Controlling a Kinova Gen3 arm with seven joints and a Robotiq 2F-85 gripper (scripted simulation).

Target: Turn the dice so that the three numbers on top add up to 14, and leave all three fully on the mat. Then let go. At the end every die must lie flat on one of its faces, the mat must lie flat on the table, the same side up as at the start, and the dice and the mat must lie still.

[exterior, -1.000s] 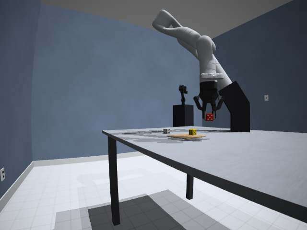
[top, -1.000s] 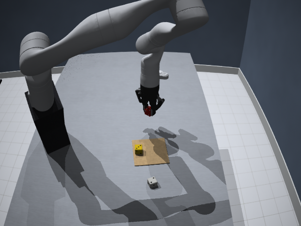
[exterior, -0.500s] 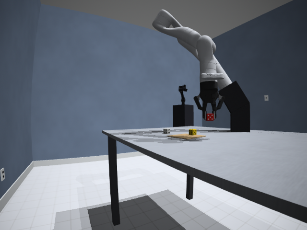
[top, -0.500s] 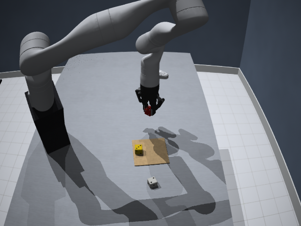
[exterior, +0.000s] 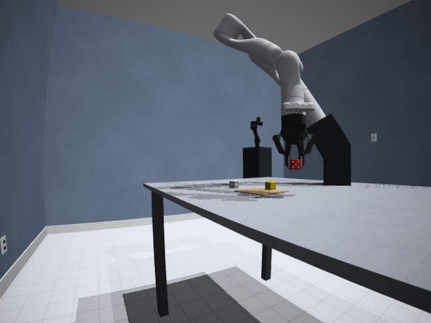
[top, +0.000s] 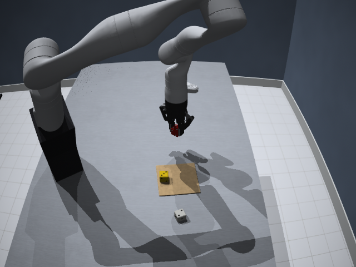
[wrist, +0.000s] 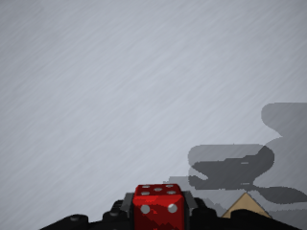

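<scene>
My hand is 3 cm past the tan mat, 15 cm to the left of it and 10 cm above it. From my hand the other things lie so: red die: 1 cm below; yellow die: 7 cm behind, 14 cm to the right, 8 cm below; white die: 5 cm behind, 31 cm to the right, 9 cm below.
</scene>
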